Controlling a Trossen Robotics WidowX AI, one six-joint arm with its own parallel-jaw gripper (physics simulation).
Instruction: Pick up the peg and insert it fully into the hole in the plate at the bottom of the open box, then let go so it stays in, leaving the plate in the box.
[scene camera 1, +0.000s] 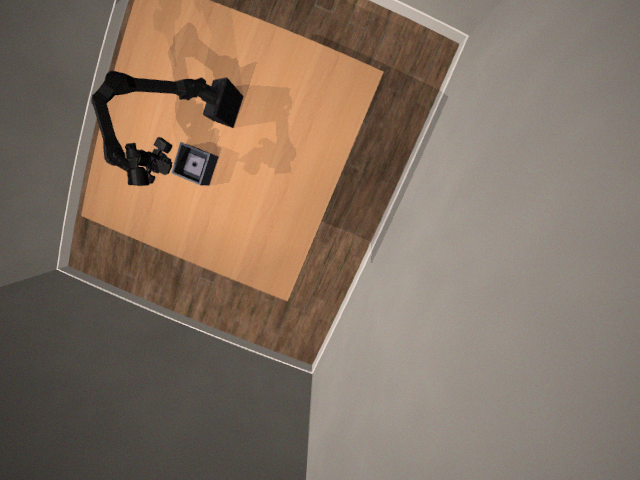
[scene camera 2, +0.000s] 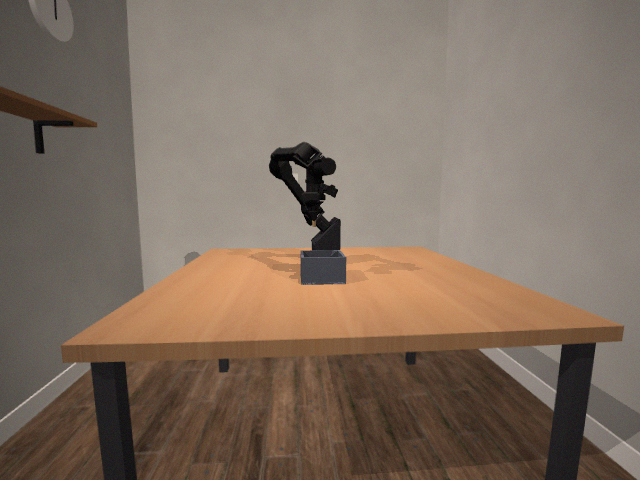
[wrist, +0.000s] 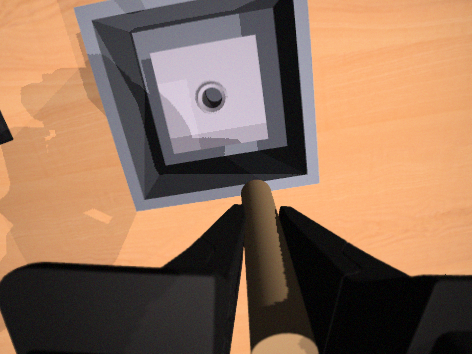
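Observation:
My gripper is shut on a round tan peg, whose far end sticks out a little past the fingertips. In the scene camera 1 view the gripper is left of the open grey box, and the peg cannot be made out there. In the scene camera 2 view the peg is above table height, behind the box. In the wrist view the peg end overlaps the box's near rim. The pale square plate lies inside on the box bottom, with a round hole in its middle.
The box stands on the wooden table. The arm's black base stands near the box. Arm shadows fall across the table and partly into the box. A wall shelf is at the left in the scene camera 2 view.

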